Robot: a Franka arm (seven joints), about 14 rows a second.
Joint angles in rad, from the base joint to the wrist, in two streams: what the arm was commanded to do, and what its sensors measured. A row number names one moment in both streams.
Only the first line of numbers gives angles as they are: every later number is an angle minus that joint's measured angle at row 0.
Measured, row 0:
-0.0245 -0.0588 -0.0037 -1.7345 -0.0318 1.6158 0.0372
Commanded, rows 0 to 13:
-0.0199 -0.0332 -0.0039 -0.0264 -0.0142 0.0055 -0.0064
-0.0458 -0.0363 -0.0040 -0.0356 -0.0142 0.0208 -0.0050
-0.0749 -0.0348 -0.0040 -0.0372 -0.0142 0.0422 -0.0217
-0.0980 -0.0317 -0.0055 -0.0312 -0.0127 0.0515 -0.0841
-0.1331 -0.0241 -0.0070 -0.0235 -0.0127 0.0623 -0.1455
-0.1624 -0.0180 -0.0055 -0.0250 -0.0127 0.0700 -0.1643
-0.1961 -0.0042 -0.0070 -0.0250 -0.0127 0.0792 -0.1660
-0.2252 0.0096 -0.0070 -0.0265 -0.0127 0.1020 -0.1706
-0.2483 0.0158 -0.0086 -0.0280 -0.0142 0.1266 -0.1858
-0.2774 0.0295 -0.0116 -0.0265 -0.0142 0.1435 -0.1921
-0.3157 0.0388 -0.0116 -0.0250 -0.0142 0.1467 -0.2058
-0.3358 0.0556 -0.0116 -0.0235 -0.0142 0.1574 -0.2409
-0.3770 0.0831 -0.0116 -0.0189 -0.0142 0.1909 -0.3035
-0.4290 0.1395 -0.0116 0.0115 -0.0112 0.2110 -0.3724
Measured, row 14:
-0.3501 0.0698 -0.0246 -0.0142 -0.0011 0.1629 -0.2766
